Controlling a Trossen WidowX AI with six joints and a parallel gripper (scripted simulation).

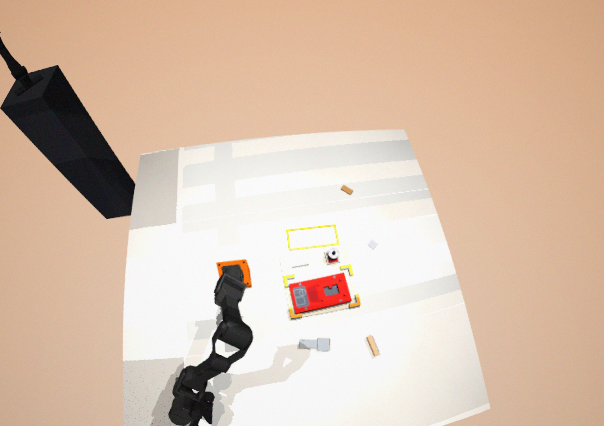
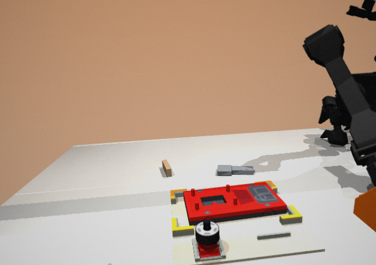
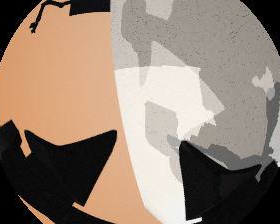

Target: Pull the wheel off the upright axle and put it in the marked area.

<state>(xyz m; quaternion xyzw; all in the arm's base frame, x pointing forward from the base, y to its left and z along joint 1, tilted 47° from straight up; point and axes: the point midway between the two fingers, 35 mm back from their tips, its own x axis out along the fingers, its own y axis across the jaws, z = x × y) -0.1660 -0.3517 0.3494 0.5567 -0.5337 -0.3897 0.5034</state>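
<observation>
Now: gripper tip 59 cm short of the wooden block, 20 cm to the right of it and 1 cm above it. Also, from my gripper tip: grey block: 40 cm ahead, 24 cm to the left, 2 cm below; then upright axle: 52 cm ahead, 55 cm to the left, 1 cm above; then wheel: 52 cm ahead, 55 cm to the left, 1 cm above.
</observation>
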